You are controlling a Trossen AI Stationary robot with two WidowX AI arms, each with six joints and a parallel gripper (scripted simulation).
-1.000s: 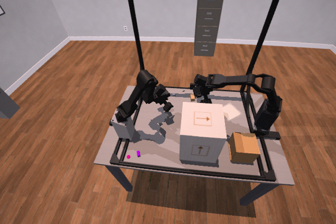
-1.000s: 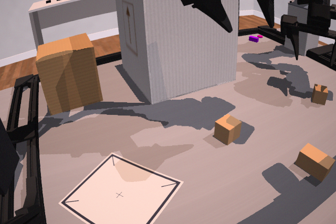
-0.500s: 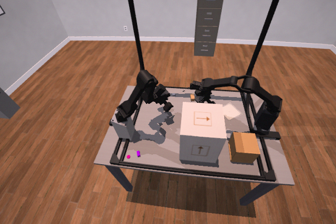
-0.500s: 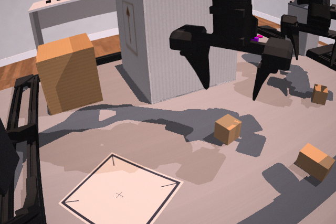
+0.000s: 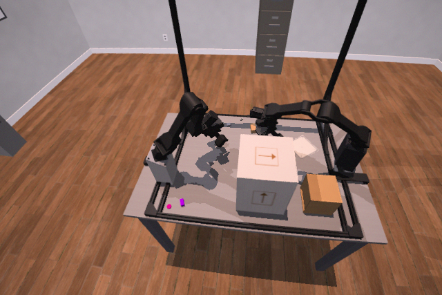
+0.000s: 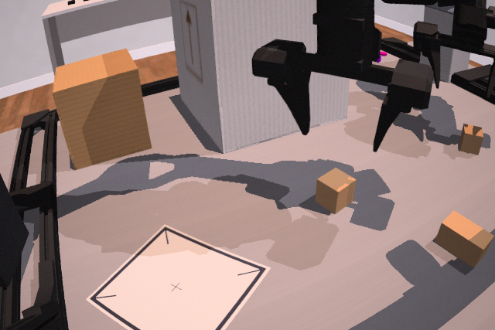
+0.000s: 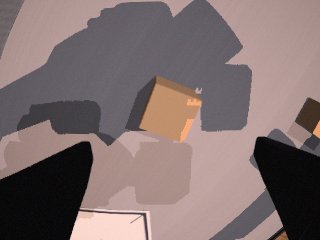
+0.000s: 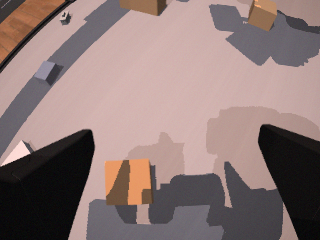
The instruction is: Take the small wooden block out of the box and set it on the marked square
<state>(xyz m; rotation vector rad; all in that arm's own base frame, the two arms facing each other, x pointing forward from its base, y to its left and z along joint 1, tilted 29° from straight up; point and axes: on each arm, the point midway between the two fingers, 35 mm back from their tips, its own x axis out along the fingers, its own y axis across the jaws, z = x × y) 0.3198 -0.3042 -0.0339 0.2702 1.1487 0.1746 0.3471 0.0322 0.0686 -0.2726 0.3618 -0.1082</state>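
The marked square is 22 cm to the left of my left hand and 12 cm below it.
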